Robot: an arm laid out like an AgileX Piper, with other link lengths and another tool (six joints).
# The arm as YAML. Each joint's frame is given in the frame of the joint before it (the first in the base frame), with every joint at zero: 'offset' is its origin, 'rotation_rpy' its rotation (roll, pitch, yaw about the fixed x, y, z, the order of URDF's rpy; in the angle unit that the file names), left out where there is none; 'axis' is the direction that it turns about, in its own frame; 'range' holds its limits. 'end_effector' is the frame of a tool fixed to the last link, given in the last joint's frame.
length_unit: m
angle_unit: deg
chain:
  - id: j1
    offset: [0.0, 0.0, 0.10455]
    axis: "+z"
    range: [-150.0, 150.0]
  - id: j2
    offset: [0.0, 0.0, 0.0]
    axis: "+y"
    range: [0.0, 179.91]
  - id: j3
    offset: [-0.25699, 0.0, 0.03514]
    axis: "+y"
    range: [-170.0, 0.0]
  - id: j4
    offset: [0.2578, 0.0, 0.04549]
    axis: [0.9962, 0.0, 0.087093]
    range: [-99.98, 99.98]
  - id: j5
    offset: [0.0, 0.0, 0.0]
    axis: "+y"
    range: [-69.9, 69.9]
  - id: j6
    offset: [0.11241, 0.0, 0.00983]
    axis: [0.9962, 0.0, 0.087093]
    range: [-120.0, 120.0]
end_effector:
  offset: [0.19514, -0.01, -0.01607]
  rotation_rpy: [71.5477, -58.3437, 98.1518]
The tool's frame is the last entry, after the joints.
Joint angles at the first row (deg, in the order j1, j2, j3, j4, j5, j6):
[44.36 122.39 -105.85 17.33 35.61 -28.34]
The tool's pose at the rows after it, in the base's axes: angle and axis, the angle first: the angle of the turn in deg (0 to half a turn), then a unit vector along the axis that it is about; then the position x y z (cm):
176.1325 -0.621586 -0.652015 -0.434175 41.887 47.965 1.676
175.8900 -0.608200 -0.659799 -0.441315 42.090 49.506 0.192
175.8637 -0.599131 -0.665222 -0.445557 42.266 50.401 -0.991
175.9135 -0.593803 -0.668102 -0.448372 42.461 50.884 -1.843
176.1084 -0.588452 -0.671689 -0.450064 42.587 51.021 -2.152
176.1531 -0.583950 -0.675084 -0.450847 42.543 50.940 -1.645
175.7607 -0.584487 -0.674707 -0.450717 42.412 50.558 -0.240
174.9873 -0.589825 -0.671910 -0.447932 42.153 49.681 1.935
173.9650 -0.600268 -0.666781 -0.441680 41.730 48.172 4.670
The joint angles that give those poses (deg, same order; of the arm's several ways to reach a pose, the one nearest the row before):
[45.50 126.78 -108.64 19.19 33.27 -30.97]
[46.24 130.17 -110.53 20.94 31.20 -33.87]
[46.64 132.53 -111.68 22.24 29.70 -36.11]
[46.80 134.11 -112.34 23.22 28.61 -37.73]
[46.80 134.67 -112.53 23.71 28.19 -39.01]
[46.69 134.09 -112.55 23.77 28.84 -39.64]
[46.24 132.36 -112.57 23.76 30.73 -39.38]
[45.32 129.54 -112.60 23.73 34.09 -38.42]
[43.88 125.79 -112.63 23.66 38.84 -36.78]

